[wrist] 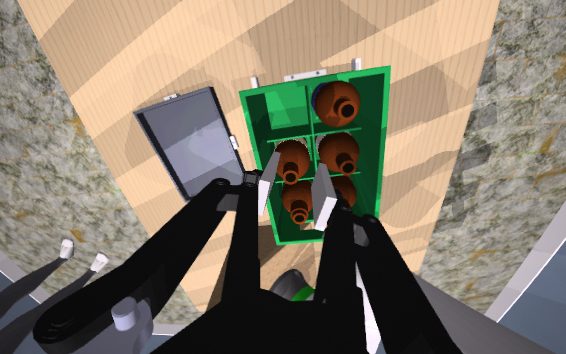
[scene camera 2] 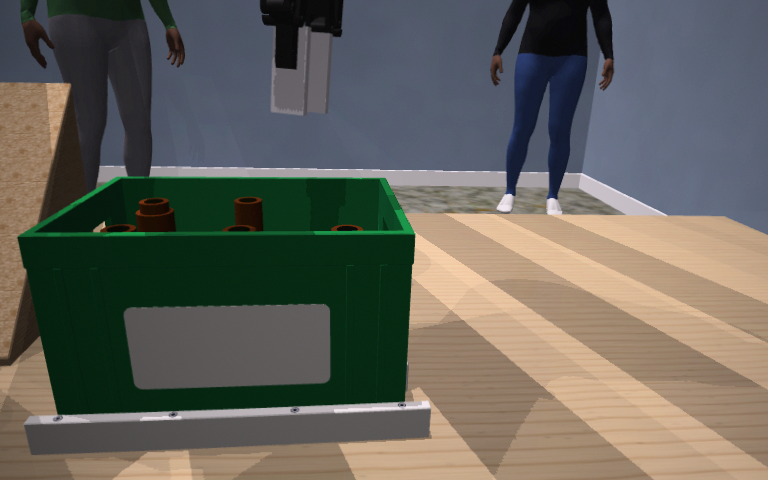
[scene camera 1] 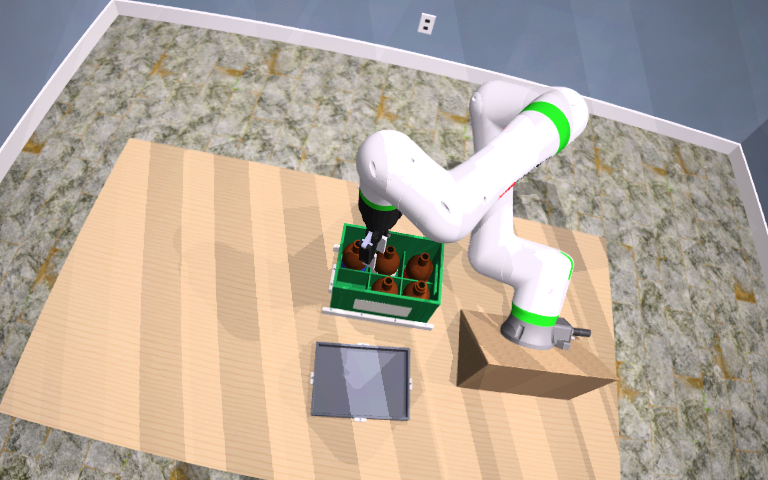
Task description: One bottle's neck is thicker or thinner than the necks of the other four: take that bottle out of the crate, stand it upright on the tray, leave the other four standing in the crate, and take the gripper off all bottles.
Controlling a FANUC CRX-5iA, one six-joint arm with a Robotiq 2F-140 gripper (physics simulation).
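Places are measured from the arm's base along level axes (x ahead, y left, z up), in millimetres.
Pixels of known places: gripper, fingertip midpoint: (wrist: 296, 170) (scene camera 2: 300, 112) (scene camera 1: 373, 257); arm's base, origin of the base link: (wrist: 283, 292) (scene camera 1: 527, 337).
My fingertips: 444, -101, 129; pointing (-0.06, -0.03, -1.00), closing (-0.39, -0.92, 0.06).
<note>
For each thing: its top centre in the pictures, then the offset to it from my fingertips, as dx, dy, dz.
- green crate, middle of its top: (scene camera 2: 241, 200) (wrist: 320, 177) (scene camera 1: 391, 262) -52, -30, -72
- front-right bottle, middle of its top: (scene camera 2: 153, 201) (wrist: 299, 218) (scene camera 1: 421, 284) -138, +13, -84
- front-middle bottle, middle of its top: (scene camera 2: 248, 200) (wrist: 290, 177) (scene camera 1: 388, 280) -52, +16, -84
- back-left bottle, middle of its top: (scene camera 2: 347, 229) (wrist: 347, 110) (scene camera 1: 358, 243) +37, -77, -84
- back-middle bottle, middle of its top: (scene camera 2: 239, 229) (wrist: 348, 168) (scene camera 1: 390, 249) -49, -75, -84
- back-right bottle, middle of its top: (scene camera 2: 118, 228) (scene camera 1: 425, 256) -142, -70, -84
- grey tray, middle of its top: (wrist: 194, 154) (scene camera 1: 362, 380) -26, +246, -222
A green crate (scene camera 1: 369, 308) (scene camera 2: 271, 362) (wrist: 382, 125) holds five upright brown bottles; in scene camera 1 its front-left compartment is empty. The front-right bottle (scene camera 1: 417, 290) (scene camera 2: 155, 221) (wrist: 297, 196) has a neck that steps out thicker below its lip. The front-middle bottle (scene camera 1: 385, 287) (scene camera 2: 248, 213) (wrist: 292, 157), back-left bottle (scene camera 1: 355, 258) (wrist: 334, 107), back-middle bottle (scene camera 1: 387, 262) (wrist: 338, 150) and back-right bottle (scene camera 1: 419, 267) have plainer necks. My gripper (scene camera 1: 372, 261) (scene camera 2: 301, 109) (wrist: 296, 170) is partly open, empty, above the crate. The grey tray (scene camera 1: 312, 379) (wrist: 150, 145) bears no bottle.
White rails (scene camera 1: 376, 318) (scene camera 2: 226, 427) lie along the crate's foot. The arm's brown pedestal (scene camera 1: 526, 379) (scene camera 2: 31, 215) stands right of the crate and tray in scene camera 1. Two people (scene camera 2: 104, 67) (scene camera 2: 552, 84) stand beyond the table in scene camera 2.
</note>
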